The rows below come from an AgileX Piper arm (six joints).
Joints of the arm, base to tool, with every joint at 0 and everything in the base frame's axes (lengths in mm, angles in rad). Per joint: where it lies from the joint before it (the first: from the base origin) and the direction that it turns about. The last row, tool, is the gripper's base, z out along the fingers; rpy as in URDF.
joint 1: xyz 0 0 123 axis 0 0 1
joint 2: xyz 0 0 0 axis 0 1 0
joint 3: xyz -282.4 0 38.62 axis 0 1 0
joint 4: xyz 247.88 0 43.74 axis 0.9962 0 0.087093
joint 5: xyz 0 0 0 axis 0 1 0
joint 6: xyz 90.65 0 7.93 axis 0.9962 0 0.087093
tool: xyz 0 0 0 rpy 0 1.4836 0
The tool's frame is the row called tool.
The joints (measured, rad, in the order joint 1, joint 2, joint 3, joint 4, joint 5, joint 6), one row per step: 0.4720 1.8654 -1.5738 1.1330 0.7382 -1.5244; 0.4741 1.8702 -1.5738 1.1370 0.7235 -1.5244; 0.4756 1.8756 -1.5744 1.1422 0.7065 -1.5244; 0.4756 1.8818 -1.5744 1.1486 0.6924 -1.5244; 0.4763 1.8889 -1.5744 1.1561 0.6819 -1.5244; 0.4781 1.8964 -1.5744 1.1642 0.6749 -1.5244; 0.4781 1.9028 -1.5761 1.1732 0.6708 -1.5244
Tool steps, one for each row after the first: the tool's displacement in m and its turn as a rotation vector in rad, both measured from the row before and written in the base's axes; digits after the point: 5 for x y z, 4 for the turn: 0.00156 0.00091 -0.00162 0.0017 -0.0007 -0.0118; 0.00202 0.00072 -0.00161 0.0027 -0.0012 -0.0147; 0.00223 0.00031 -0.00214 0.0029 0.0019 -0.0139; 0.00188 0.00075 -0.00256 0.0033 0.0049 -0.0103; 0.00136 0.00129 -0.00278 0.0035 0.0071 -0.0063; 0.00149 0.00069 -0.00178 0.0056 0.0064 -0.0058
